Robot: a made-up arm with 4 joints.
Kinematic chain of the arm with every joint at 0, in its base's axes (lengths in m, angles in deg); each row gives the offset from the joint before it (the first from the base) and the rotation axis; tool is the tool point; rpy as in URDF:
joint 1: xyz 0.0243 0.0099 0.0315 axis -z
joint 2: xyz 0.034 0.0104 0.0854 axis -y
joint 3: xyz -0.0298 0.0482 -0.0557 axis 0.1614 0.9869 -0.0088
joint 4: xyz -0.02 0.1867 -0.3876 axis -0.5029 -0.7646 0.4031
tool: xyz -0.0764 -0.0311 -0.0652 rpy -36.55 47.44 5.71
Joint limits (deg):
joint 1: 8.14..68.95
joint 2: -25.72..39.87
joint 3: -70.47..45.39
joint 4: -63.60..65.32
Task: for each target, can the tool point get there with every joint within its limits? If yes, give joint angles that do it. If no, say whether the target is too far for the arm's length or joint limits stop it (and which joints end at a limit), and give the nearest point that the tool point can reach.
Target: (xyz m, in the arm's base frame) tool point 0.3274 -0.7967 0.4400
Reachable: no: too far | nearest point 0.2949 -0.4252 0.1740 | short by 0.458 m
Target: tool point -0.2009 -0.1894 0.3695
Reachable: no: joint limits stop it (at a limit: joint 1, joint 2, joint 3, joint 4) | nearest point 0.2816 -0.4053 0.1953 | short by 0.557 m
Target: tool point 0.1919 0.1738 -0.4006
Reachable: yes | joints 29.96 19.20 0.91 -9.32
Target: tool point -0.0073 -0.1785 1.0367
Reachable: no: too far | nearest point 0.2816 -0.4053 0.1953 | short by 0.918 m
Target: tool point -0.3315 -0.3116 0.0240
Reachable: no: joint limits stop it (at a limit: joint 1, joint 2, joint 4) | nearest point -0.3552 0.2708 -0.0949 | short by 0.595 m
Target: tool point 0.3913 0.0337 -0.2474
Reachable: yes | joints 13.05 1.56 -50.44 55.56
